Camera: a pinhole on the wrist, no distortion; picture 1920 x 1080 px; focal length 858.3 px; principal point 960.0 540.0 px. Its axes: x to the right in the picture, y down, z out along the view. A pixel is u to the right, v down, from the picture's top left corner.
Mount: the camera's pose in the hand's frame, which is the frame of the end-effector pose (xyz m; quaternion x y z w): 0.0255 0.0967 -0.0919 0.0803 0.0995 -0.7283 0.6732
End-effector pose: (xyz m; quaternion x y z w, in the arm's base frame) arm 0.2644 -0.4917 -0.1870 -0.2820 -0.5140 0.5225 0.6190
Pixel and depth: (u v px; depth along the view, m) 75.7 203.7 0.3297
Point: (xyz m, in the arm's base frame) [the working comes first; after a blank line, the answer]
In the camera's frame: -0.3397 -0.1292 0.3297

-0.1507 -0.5138 -0.4226
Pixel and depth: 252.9 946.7 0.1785
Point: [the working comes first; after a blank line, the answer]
In the camera's frame: -0.1471 0.0846 0.1785

0.0816 -0.3412 -0.2745
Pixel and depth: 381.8 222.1 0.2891
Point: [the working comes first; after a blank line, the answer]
In the camera's frame: -0.1948 -0.1071 0.2891

-0.0334 -0.5290 -0.3269
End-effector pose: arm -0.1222 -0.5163 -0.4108 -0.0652 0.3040 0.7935 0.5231
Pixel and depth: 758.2 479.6 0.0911
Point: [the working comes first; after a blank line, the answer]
In the camera's frame: -0.0214 -0.0064 0.0911

-0.2142 -0.5230 -0.3795
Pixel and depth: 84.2 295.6 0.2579
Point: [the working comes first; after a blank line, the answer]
In the camera's frame: -0.2632 -0.0734 0.2579

-0.3167 -0.4870 -0.0985
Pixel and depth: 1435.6 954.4 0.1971
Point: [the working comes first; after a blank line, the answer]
In the camera's frame: 0.1092 0.0952 0.1971

-0.1017 -0.3706 -0.4317
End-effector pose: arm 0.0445 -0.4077 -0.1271 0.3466 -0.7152 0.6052 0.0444
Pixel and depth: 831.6 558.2 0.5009
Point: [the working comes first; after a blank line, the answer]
In the camera's frame: -0.0749 0.0106 0.5009

0.1298 -0.7975 -0.2455
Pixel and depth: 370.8 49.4 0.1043
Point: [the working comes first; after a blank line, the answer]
In the camera's frame: -0.0716 -0.0596 0.1043

-0.0042 -0.4183 -0.2676
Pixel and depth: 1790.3 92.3 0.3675
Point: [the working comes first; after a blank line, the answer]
In the camera's frame: 0.3555 -0.1917 0.3675

0.4298 -0.4961 0.0058
